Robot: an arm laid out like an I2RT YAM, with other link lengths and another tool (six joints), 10 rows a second.
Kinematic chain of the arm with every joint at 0, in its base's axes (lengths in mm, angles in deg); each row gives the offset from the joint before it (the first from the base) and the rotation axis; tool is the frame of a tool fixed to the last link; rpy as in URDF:
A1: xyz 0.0 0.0 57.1 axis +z
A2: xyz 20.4 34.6 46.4 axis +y
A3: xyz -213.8 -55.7 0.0 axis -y
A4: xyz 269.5 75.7 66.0 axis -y
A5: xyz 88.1 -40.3 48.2 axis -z
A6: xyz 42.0 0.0 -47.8 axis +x
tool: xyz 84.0 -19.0 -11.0 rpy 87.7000 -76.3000 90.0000
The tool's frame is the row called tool.
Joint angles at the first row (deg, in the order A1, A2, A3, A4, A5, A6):
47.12, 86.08, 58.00, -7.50, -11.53, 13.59
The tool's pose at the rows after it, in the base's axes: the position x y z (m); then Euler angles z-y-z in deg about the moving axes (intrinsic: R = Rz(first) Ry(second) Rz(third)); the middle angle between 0 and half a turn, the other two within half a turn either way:
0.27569, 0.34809, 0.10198, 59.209, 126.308, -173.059
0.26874, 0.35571, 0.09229, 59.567, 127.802, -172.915
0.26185, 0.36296, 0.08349, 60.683, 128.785, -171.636
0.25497, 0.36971, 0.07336, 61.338, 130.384, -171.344
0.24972, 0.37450, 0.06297, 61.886, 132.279, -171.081
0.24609, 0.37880, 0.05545, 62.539, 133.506, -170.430
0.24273, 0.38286, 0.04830, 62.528, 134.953, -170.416
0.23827, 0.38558, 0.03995, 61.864, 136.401, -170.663
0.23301, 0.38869, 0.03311, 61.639, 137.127, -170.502
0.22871, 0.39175, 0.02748, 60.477, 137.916, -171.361
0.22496, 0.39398, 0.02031, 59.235, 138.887, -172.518
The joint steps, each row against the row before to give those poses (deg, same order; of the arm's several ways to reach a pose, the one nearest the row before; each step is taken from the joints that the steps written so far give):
1.62, 1.96, 0.66, 0.14, 0.81, 0.81
1.62, 1.87, 0.64, -0.13, 1.16, 0.72
1.30, 1.66, 0.38, 0.36, 0.24, 1.28
1.41, 2.02, 0.81, -0.31, 0.74, 0.59
1.04, 2.11, 1.05, -0.79, 0.54, 0.40
0.72, 1.73, 0.93, -0.41, 0.16, 0.58
0.83, 1.80, 1.21, -0.78, 0.73, 0.47
0.98, 1.54, 0.64, -0.43, 1.26, 0.83
0.98, 1.07, 0.09, 0.35, 0.87, 1.00
1.07, 1.15, 0.45, -0.01, 1.54, 0.75
0.94, 1.36, 0.47, -0.05, 1.46, 0.46

